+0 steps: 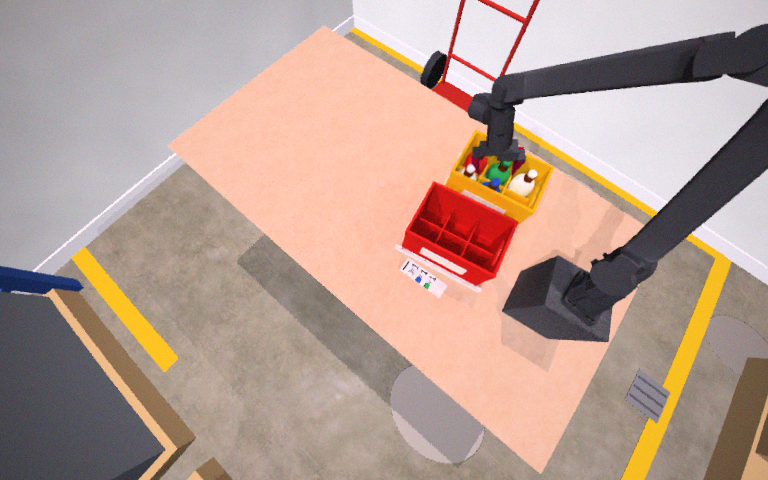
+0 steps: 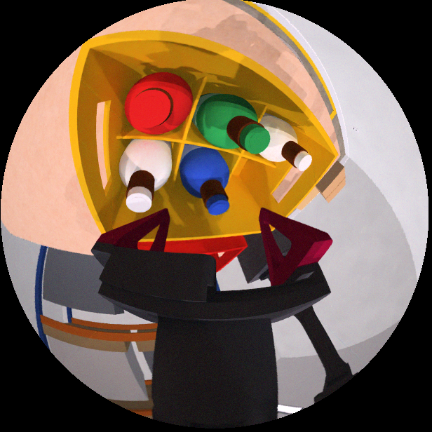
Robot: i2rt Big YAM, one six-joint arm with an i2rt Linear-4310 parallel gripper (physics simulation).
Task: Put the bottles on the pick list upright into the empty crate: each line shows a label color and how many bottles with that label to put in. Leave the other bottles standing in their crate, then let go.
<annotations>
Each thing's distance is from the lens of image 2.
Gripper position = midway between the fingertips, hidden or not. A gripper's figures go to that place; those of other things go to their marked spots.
gripper (image 2: 213, 212): 0.13 m
red bottle (image 2: 159, 102): 0.09 m
</annotations>
